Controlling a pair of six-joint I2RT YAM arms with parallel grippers.
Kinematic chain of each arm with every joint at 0, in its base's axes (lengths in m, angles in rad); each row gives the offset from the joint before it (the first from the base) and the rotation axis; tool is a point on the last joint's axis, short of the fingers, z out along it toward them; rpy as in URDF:
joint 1: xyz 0 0 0.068 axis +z
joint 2: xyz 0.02 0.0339 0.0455 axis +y
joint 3: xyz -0.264 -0.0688 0 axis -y
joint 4: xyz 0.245 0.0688 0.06 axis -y
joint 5: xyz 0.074 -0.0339 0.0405 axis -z
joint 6: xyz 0.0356 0 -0.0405 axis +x
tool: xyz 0 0 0 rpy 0 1.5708 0
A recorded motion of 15 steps. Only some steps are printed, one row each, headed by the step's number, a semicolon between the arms.
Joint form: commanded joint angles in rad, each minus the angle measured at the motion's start. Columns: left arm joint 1, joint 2, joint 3, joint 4, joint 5, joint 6; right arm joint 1, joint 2, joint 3, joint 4, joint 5, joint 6.
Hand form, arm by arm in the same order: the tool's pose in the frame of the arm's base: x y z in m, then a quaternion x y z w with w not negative. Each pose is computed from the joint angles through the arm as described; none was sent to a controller.
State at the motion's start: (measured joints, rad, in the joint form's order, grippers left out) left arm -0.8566 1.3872 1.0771 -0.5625 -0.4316 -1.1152; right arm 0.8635 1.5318 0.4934 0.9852 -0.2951 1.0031
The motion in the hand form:
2: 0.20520 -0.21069 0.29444 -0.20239 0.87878 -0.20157 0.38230; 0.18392 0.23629 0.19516 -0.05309 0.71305 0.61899 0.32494
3: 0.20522 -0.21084 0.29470 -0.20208 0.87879 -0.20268 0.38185; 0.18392 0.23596 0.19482 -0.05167 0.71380 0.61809 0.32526
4: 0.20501 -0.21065 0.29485 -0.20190 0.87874 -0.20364 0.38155; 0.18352 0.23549 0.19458 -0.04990 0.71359 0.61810 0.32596
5: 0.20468 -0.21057 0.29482 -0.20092 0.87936 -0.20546 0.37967; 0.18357 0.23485 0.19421 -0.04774 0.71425 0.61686 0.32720
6: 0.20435 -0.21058 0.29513 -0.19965 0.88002 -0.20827 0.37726; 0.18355 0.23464 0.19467 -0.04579 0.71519 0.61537 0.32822
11: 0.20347 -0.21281 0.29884 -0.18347 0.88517 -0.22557 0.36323; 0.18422 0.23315 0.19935 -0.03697 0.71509 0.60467 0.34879
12: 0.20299 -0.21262 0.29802 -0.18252 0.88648 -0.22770 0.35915; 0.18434 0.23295 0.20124 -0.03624 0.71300 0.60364 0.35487
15: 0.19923 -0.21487 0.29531 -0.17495 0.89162 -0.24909 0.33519; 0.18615 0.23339 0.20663 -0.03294 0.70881 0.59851 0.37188
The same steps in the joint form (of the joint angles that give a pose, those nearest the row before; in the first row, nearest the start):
2: 0.0053 -0.0251 0.0308 0.0472 -0.0187 0.0046; 0.0124 0.0169 0.0220 0.0246 0.0093 0.0034
3: 0.0052 -0.0251 0.0316 0.0478 -0.0167 0.0046; 0.0120 0.0163 0.0207 0.0235 0.0120 0.0039
4: 0.0053 -0.0266 0.0306 0.0484 -0.0150 0.0047; 0.0124 0.0152 0.0176 0.0264 0.0158 0.0059
5: 0.0053 -0.0280 0.0295 0.0486 -0.0093 0.0047; 0.0114 0.0140 0.0153 0.0261 0.0203 0.0063
6: 0.0052 -0.0296 0.0293 0.0486 -0.0015 0.0047; 0.0116 0.0103 0.0158 0.0195 0.0256 0.0063
11: 0.0038 -0.0312 0.0409 0.0482 0.0509 0.0204; 0.0120 -0.0115 0.0202 -0.0045 0.0715 -0.0130
12: 0.0041 -0.0327 0.0376 0.0478 0.0605 0.0186; 0.0124 -0.0167 0.0219 -0.0053 0.0809 -0.0188
15: -0.0037 -0.0384 0.0240 0.0570 0.1206 0.0030; 0.0120 -0.0266 0.0346 -0.0151 0.1093 -0.0360

